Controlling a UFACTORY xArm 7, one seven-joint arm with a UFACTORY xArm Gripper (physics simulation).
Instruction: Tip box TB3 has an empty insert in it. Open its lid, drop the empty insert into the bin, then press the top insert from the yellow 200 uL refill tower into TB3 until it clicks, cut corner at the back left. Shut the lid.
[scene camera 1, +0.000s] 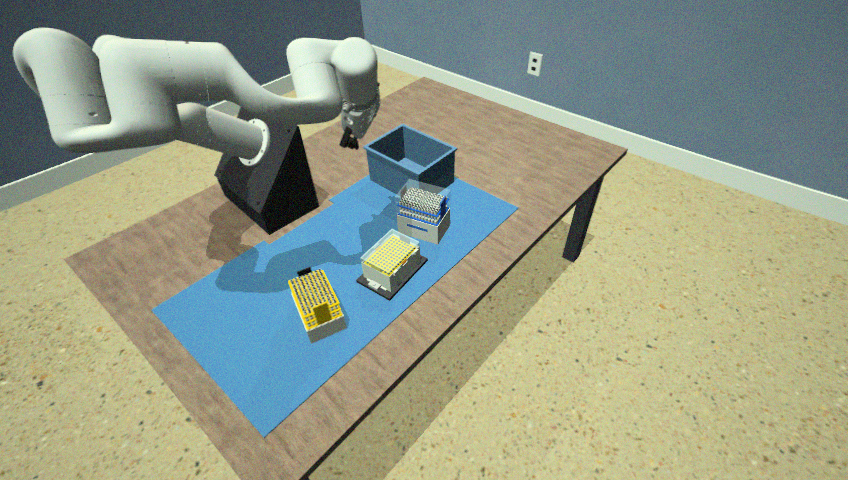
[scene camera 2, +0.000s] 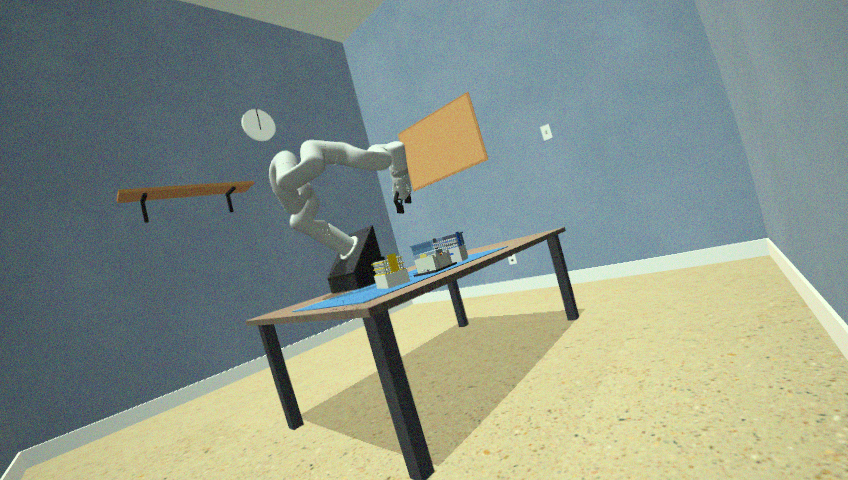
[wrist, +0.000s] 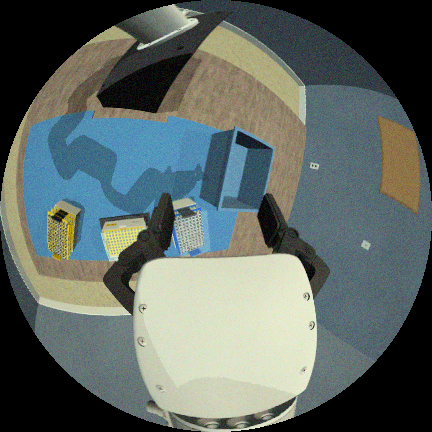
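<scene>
TB3 is taken to be the light tip box (scene camera 1: 385, 275) (scene camera 2: 423, 264) (wrist: 123, 243) on a dark base plate; its label cannot be read. A clear lid appears shut over a yellow grid insert. The yellow refill tower (scene camera 1: 314, 297) (scene camera 2: 392, 278) (wrist: 60, 232) stands to its left in scene camera 1, with stacked yellow inserts on a light base. The blue open-topped bin (scene camera 1: 387, 169) (wrist: 215, 167) stands at the far end of the mat. My gripper (scene camera 1: 349, 141) (scene camera 2: 404, 205) (wrist: 217, 203) is open and empty, high above the table near the bin, well away from TB3 and the tower.
A second tower (scene camera 1: 423, 223) (scene camera 2: 458, 245) (wrist: 189, 231) with blue and white inserts stands between TB3 and the bin. A blue mat (scene camera 1: 226, 350) (wrist: 42, 170) lies under the boxes. The arm's black pedestal (scene camera 1: 288, 196) (scene camera 2: 360, 270) (wrist: 145, 82) stands on the table behind the mat.
</scene>
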